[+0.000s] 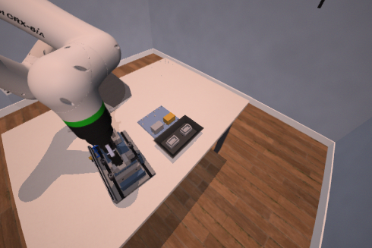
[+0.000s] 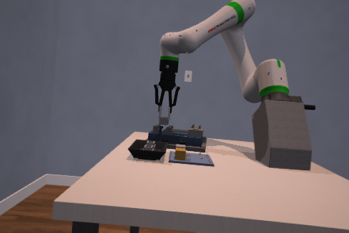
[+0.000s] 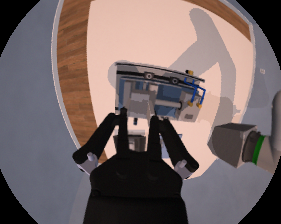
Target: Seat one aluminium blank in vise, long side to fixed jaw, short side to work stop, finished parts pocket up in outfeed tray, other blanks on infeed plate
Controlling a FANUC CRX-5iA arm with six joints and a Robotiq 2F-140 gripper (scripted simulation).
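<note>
Right now the vise is 12 cm below my hand, 7 cm behind it and 2 cm to the left of it. Round my hand: brass blank (35 cm to the left, 13 cm below, 6 cm behind).
</note>
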